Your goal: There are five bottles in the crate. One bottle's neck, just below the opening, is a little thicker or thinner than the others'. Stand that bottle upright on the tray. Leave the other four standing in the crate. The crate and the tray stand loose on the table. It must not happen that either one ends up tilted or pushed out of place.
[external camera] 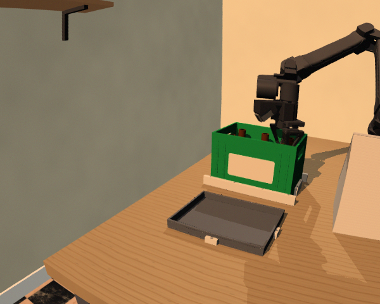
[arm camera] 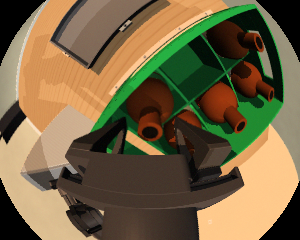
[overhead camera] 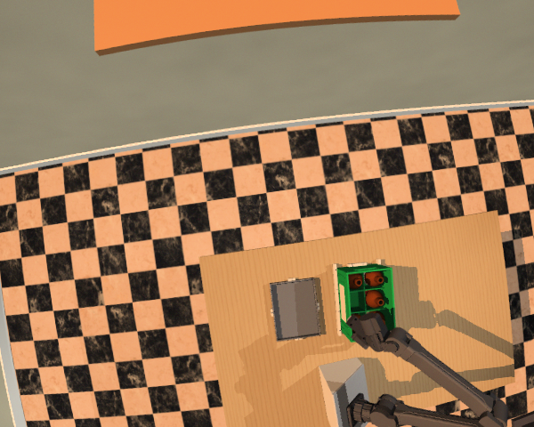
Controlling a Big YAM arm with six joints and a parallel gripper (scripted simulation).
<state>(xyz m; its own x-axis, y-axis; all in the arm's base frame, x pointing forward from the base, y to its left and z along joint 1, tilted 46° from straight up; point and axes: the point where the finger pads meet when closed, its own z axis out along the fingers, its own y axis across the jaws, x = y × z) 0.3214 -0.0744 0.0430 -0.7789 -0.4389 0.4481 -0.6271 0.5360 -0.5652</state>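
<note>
My hand is 8 cm short of the green crate, 7 cm above it and 5 cm to the left of it. Round my hand: dark grey tray (23 cm to the left, 14 cm below, 9 cm ahead).
</note>
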